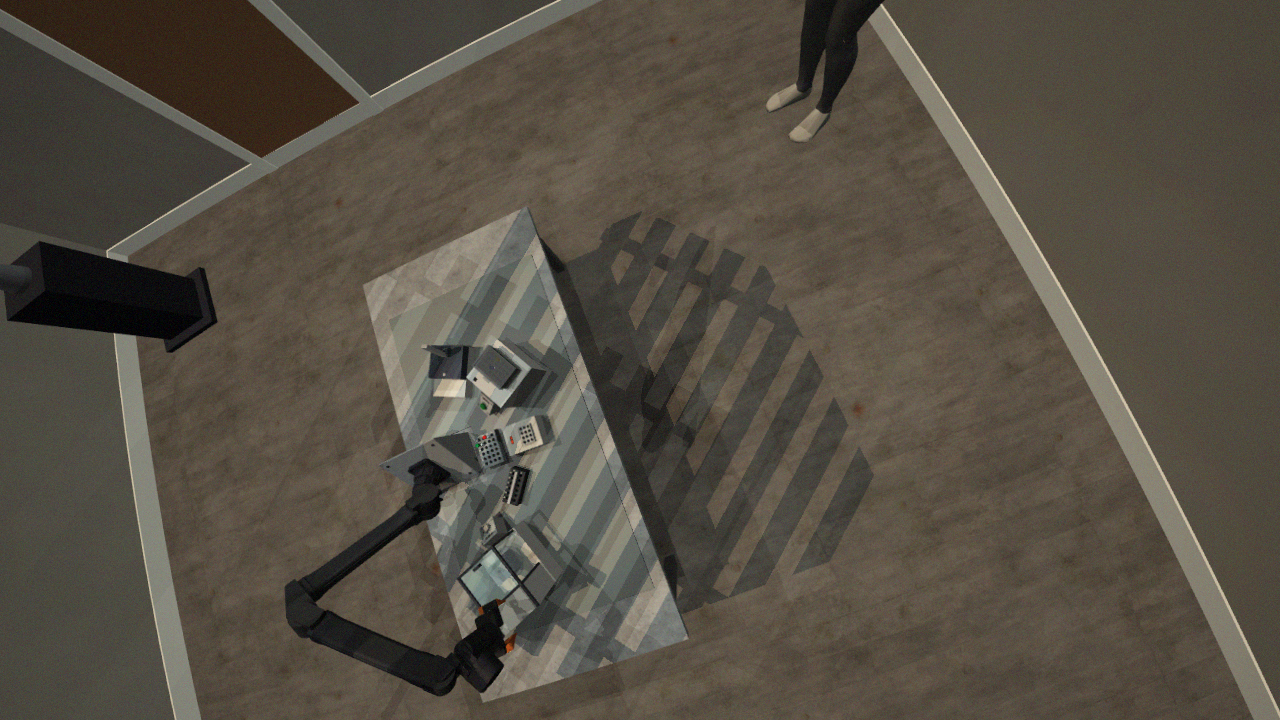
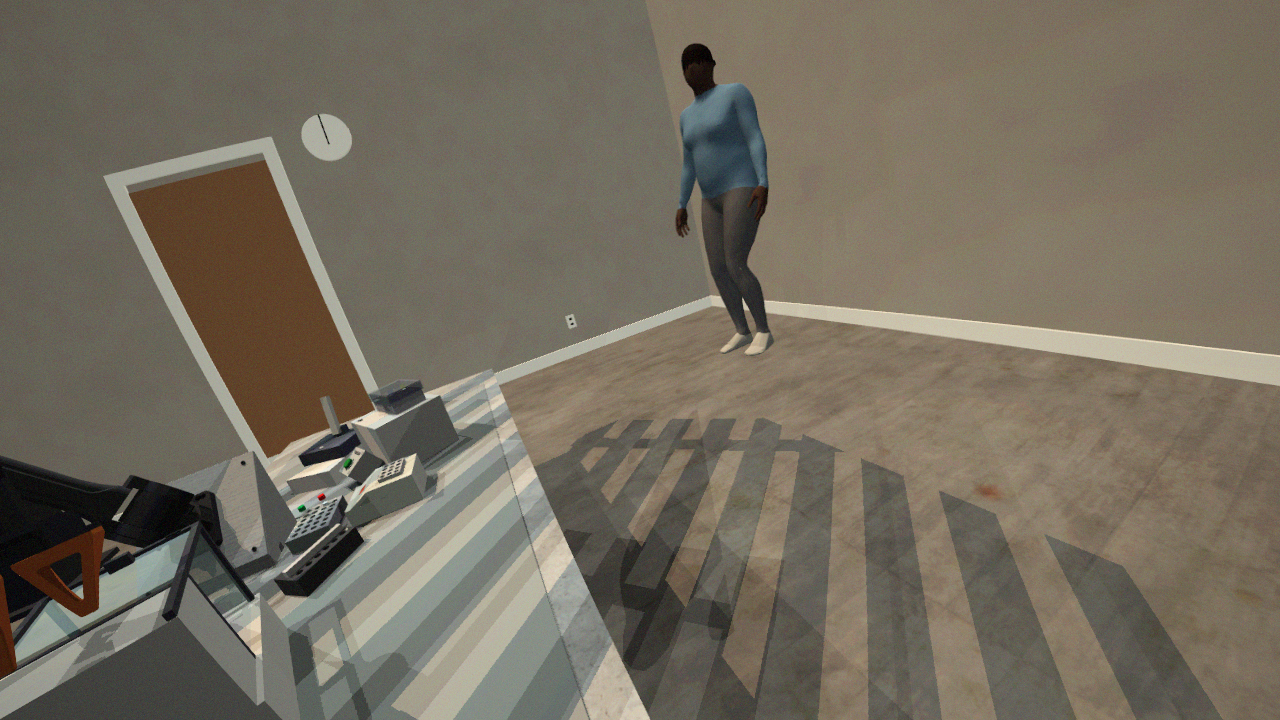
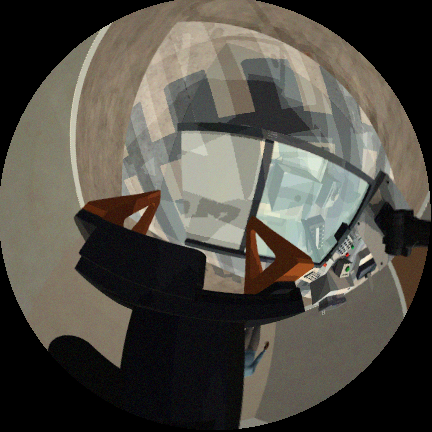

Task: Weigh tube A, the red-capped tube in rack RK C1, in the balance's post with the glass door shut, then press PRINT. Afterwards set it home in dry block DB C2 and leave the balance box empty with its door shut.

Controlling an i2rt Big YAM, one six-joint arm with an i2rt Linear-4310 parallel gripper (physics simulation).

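Places are measured from the arm's base along level axes (x back, y right, z up), in centimetres.
Where they show: gripper, between the fingertips: [image 1: 509, 617] [image 2: 52, 640] [image 3: 205, 207]; arm's base, origin of its link: [image 1: 430, 470] [image 3: 388, 222].
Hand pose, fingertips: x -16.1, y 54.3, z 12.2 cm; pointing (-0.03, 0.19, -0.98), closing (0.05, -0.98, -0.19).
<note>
Things, the pixels of their top centre, and the offset from my fingertips.
- glass balance box, centre of its top: [image 3: 316, 230] [image 2: 103, 578] [image 1: 486, 582] dx +3.1, dy -12.3, dz -0.6 cm
- teal pane, centre of its top: [image 3: 310, 221] [image 2: 110, 589] [image 1: 489, 581] dx +3.0, dy -12.0, dz -2.0 cm
- red cap, centre of its top: [image 2: 320, 495] [image 1: 484, 437] [image 3: 347, 254] dx -5.6, dy -56.7, dz -17.4 cm
- grey holed block, centre of its top: [image 2: 315, 517] [image 1: 489, 449] [image 3: 343, 245] dx -4.1, dy -52.1, dz -19.8 cm
- white block, centre of its top: [image 2: 378, 473] [image 1: 519, 436] [image 3: 317, 273] dx -19.3, dy -50.4, dz -15.8 cm
- black rack, centre of its top: [image 2: 312, 546] [image 3: 316, 240] [image 1: 512, 487] dx -7.5, dy -35.0, dz -18.0 cm
- large grey box, centre of its top: [image 2: 369, 397] [image 1: 482, 381] [image 3: 339, 302] dx -21.1, dy -72.0, dz -3.8 cm
My gripper [image 1: 501, 624] [image 2: 44, 642] [image 3: 205, 207] is open and empty, its orange fingers wide apart over the near end of the glass balance box [image 1: 512, 588] [image 3: 258, 187]. The box has dark frame bars, and a teal pane [image 1: 488, 577] [image 3: 305, 200] with a black handle. I cannot tell whether the door is shut. The post is not clear. A red cap [image 1: 484, 437] [image 2: 321, 496] [image 3: 347, 255] shows at a grey holed block [image 1: 491, 450] [image 2: 316, 526], beside a green cap. A white block [image 1: 537, 436] [image 2: 391, 496] has a grid of holes. Rack labels are unreadable.
A black rack [image 1: 515, 485] [image 2: 319, 559] stands between the blocks and the balance. A green-buttoned device [image 1: 485, 404] [image 2: 349, 463] [image 3: 346, 269] and a large grey box [image 1: 528, 376] [image 2: 420, 429] stand farther along. The arm's base plate [image 1: 456, 452] is at the table edge. A person [image 2: 720, 152] stands beyond the table.
</note>
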